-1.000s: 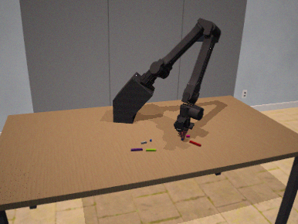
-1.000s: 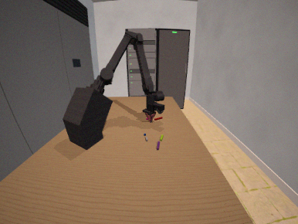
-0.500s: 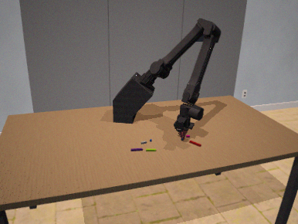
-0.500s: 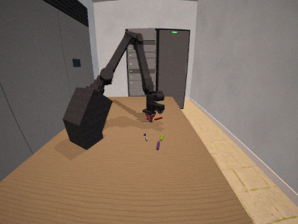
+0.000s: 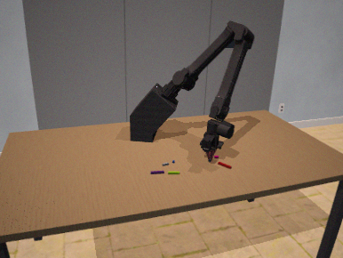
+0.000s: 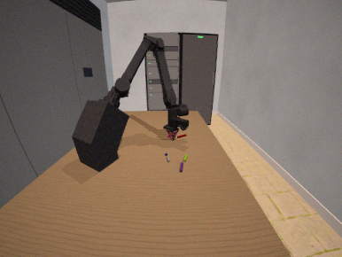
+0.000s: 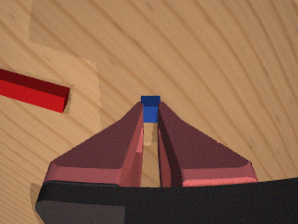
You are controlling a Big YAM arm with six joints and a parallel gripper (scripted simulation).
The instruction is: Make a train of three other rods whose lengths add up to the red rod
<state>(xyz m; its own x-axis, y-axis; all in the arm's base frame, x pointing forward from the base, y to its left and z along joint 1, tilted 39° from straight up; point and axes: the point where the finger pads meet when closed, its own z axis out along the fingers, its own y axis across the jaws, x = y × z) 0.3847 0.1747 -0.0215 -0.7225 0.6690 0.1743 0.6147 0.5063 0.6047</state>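
The magenta rod is 2 cm behind my hand, 4 cm to the left of it and 1 cm below it. Also, from my hand: grey rod: 2 cm behind, 22 cm to the right, 1 cm below; then red rod: 7 cm ahead, 5 cm to the left, 1 cm below; then lime rod: 7 cm ahead, 21 cm to the right, 1 cm below.
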